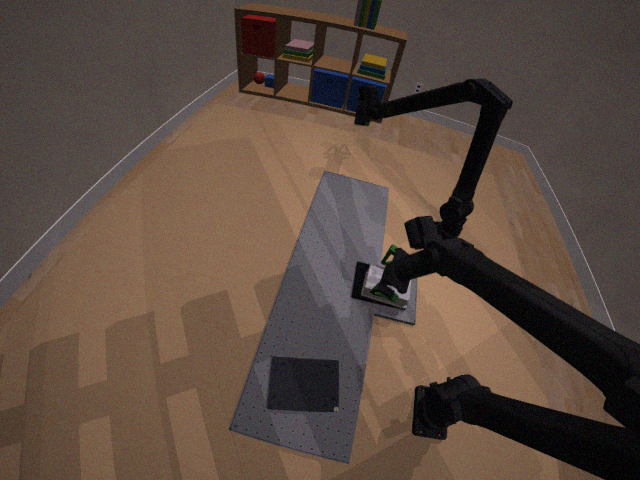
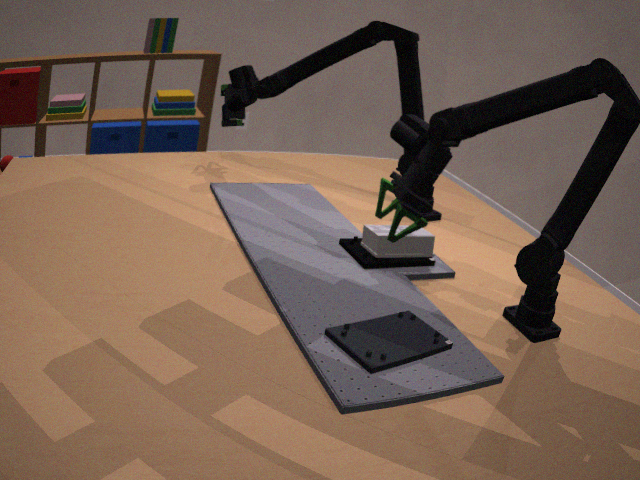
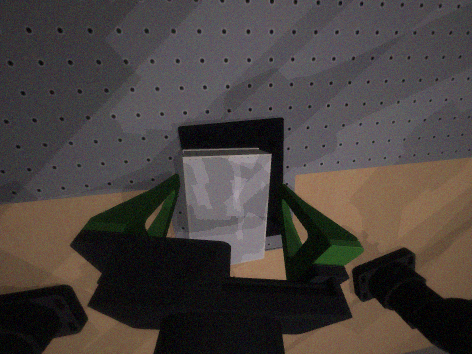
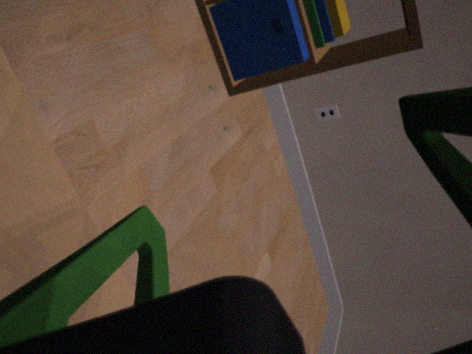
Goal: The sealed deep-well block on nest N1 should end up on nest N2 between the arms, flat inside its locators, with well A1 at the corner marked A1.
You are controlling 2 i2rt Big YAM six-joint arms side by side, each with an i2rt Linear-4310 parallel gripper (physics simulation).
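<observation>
A white sealed block rests on a black nest between the arms. A strip of nest shows beyond two of its sides; its seating in the locators and well A1 cannot be made out. An empty black nest with small pegs and a pale corner mark lies toward the near end of the plate. My left gripper is open, its green fingers on opposite sides of the block near its top. My right gripper is open, raised far away.
A long grey perforated plate lies under the nests, on the wooden table. Both arm bases stand along its right side. A shelf unit with coloured bins and books stands at the back.
</observation>
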